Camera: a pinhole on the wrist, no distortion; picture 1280 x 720 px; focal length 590.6 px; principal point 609.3 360.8 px. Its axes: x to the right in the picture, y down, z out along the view. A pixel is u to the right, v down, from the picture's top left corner.
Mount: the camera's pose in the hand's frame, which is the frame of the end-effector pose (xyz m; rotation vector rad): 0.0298 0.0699 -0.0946 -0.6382 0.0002 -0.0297
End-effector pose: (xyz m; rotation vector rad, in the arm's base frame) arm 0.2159 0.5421 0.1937 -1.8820 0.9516 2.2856
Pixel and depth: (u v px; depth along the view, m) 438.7 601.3 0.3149
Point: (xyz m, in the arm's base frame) 0.0163 0.3043 0.4056
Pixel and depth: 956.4 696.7 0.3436
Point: -0.0746 0.1441 0.1664
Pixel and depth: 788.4 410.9 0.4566
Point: -0.1959 0.2994 0.2167
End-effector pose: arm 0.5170 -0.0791 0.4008 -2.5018 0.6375 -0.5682
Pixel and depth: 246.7 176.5 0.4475
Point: 0.4166 -0.0051 -0.0655
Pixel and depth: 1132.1 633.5 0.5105
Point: 0.8227 -0.7010 0.0880
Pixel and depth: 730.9 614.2 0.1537
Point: 0.4944 -0.2813 0.3088
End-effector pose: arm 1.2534 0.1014 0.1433 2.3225 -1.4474 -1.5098
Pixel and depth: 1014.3 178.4 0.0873
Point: 1.2014 -0.0208 0.1291
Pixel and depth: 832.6 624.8 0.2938
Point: 0.9860 -0.1714 0.1640
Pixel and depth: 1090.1 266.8 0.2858
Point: 1.0277 -0.1233 -0.0410
